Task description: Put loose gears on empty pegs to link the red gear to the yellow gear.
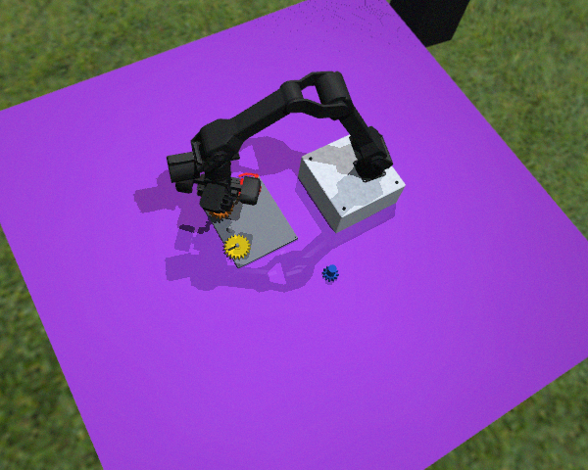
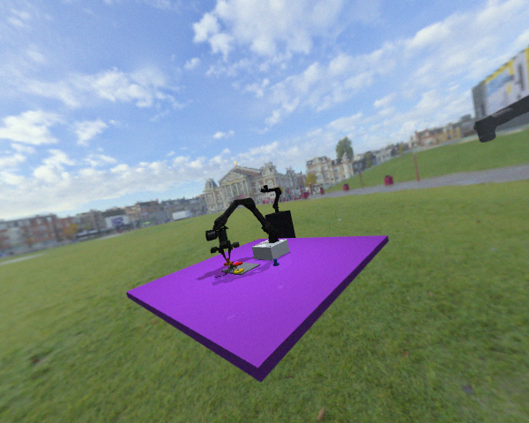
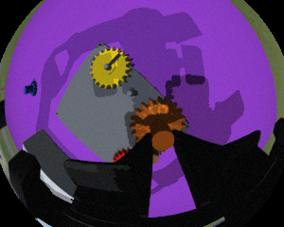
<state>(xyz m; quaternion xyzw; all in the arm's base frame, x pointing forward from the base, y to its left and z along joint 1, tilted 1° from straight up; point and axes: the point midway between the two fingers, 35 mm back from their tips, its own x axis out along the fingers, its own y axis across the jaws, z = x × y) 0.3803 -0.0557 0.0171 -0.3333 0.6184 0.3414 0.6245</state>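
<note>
My gripper tip is 50 mm above the brown gear, 40 mm to the left of it and 40 mm past it. Round my gripper tip: red gear: 90 mm behind, 60 mm below, 50 mm to the right; then yellow gear: 100 mm to the left, 60 mm below, 10 mm behind; then orange gear: 10 mm below.
</note>
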